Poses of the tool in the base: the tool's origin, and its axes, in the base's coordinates. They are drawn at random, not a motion.
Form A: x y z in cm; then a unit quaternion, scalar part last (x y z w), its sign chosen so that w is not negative.
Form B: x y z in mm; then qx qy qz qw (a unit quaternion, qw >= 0). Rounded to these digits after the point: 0 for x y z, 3 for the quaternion.
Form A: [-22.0 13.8 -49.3 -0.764 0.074 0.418 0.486]
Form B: [-220 138 -493 -0.764 0.074 0.418 0.486]
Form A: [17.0 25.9 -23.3 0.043 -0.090 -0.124 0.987]
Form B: [170 259 -233 0.043 -0.090 -0.124 0.987]
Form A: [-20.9 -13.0 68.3 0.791 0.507 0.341 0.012]
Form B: [-209 -130 683 0.791 0.507 0.341 0.012]
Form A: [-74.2 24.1 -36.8 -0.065 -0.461 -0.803 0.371]
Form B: [-742 241 -368 -0.065 -0.461 -0.803 0.371]
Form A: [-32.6 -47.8 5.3 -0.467 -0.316 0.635 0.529]
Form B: [-326 -478 53 -0.467 -0.316 0.635 0.529]
